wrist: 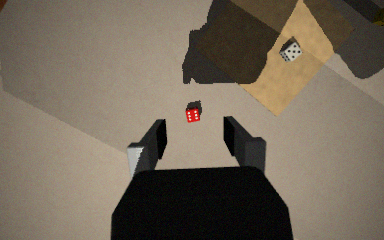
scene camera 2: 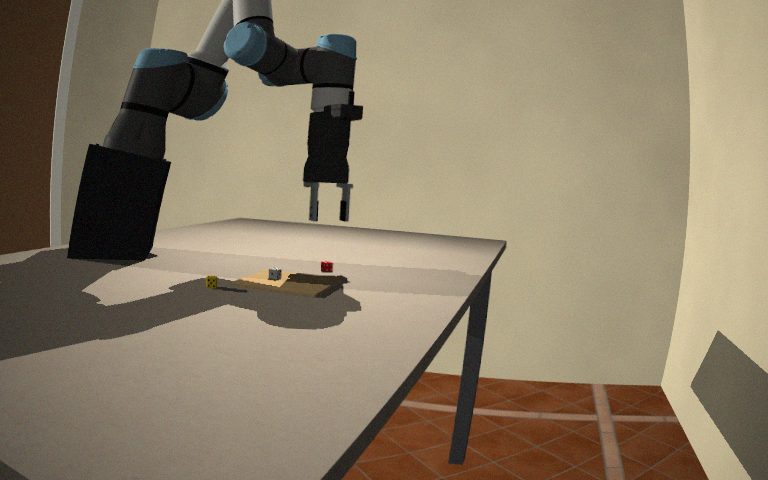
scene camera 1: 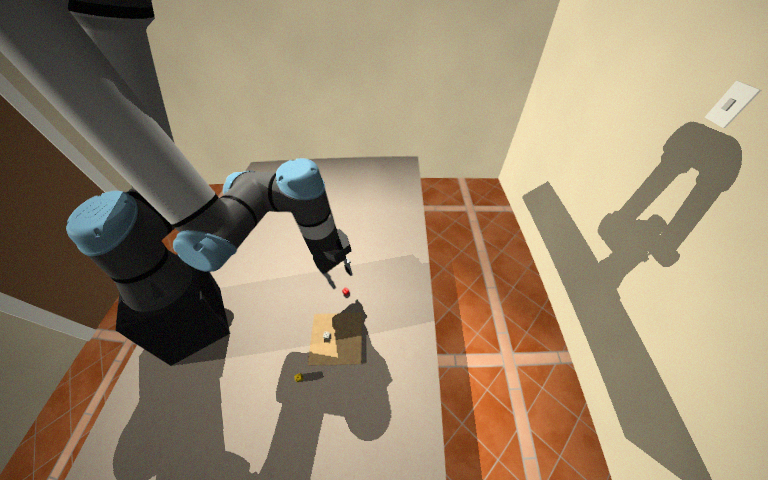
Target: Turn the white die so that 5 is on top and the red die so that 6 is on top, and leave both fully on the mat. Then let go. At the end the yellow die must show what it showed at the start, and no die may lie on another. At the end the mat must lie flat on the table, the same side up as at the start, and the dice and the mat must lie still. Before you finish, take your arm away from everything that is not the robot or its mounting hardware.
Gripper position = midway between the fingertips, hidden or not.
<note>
I see my gripper [scene camera 2: 328,220] and a tan mat [scene camera 1: 344,347].
The tan mat also shows in the wrist view [wrist: 245,47] and in scene camera 2 [scene camera 2: 308,285]. My gripper also shows in the wrist view [wrist: 194,129].
</note>
